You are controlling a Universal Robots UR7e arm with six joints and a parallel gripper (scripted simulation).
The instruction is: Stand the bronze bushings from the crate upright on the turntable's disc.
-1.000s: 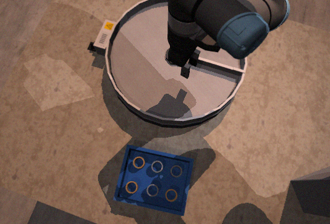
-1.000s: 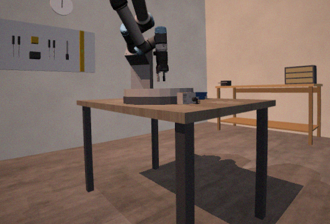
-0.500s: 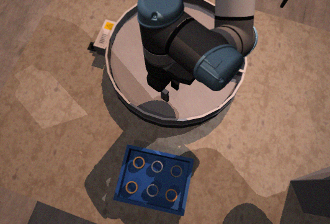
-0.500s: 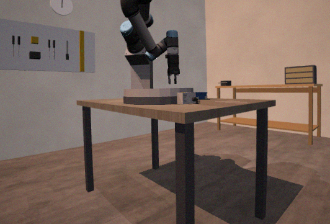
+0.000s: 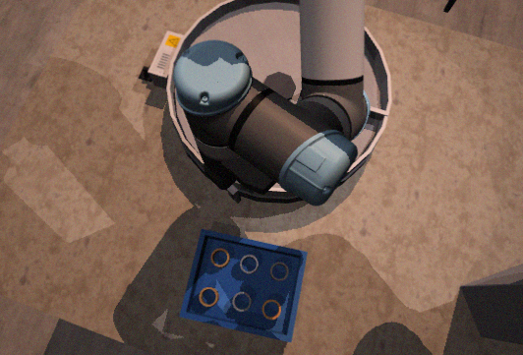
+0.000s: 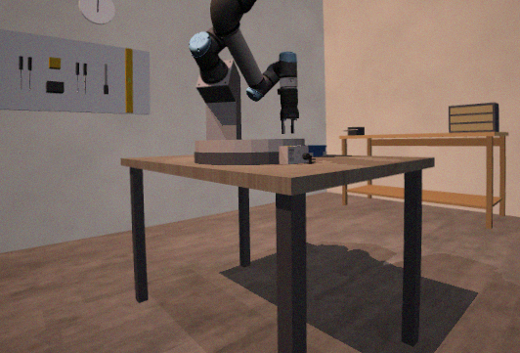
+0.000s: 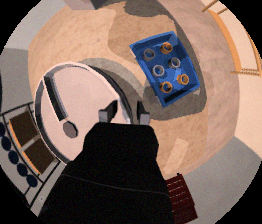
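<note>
My hand is 150 mm to the right of the blue crate, 100 mm above it and 20 mm past it. Round my hand: turntable disc (220 mm to the right, 70 mm below, 40 mm behind).
</note>
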